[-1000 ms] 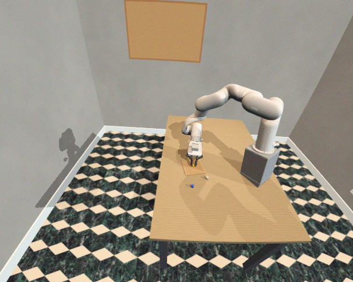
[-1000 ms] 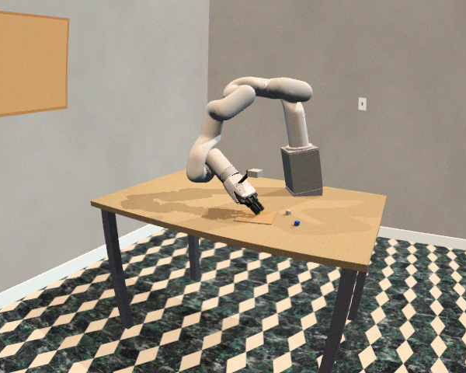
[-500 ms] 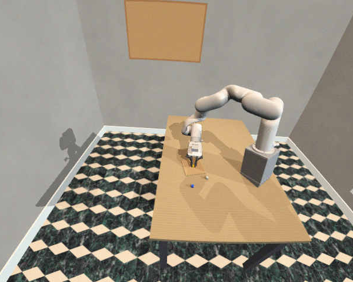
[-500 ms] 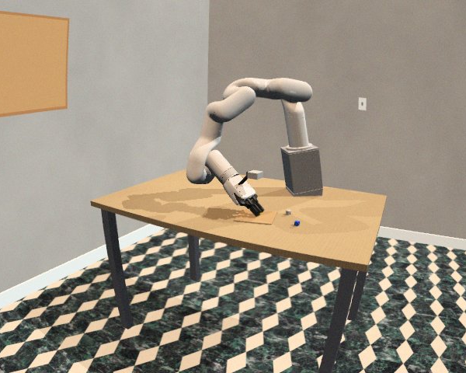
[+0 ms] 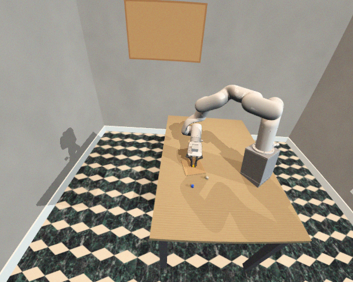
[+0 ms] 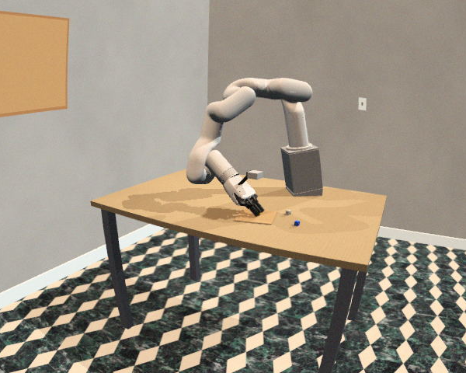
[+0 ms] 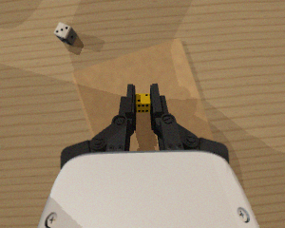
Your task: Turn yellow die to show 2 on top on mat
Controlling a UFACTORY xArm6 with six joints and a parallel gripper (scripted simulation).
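Now: the tan mat 3 cm below my hand. Round my hand: yellow die 1 cm to the left, 1 cm below; white die 11 cm to the left, 7 cm behind, 2 cm below; blue die 16 cm to the left, 4 cm ahead, 2 cm below.
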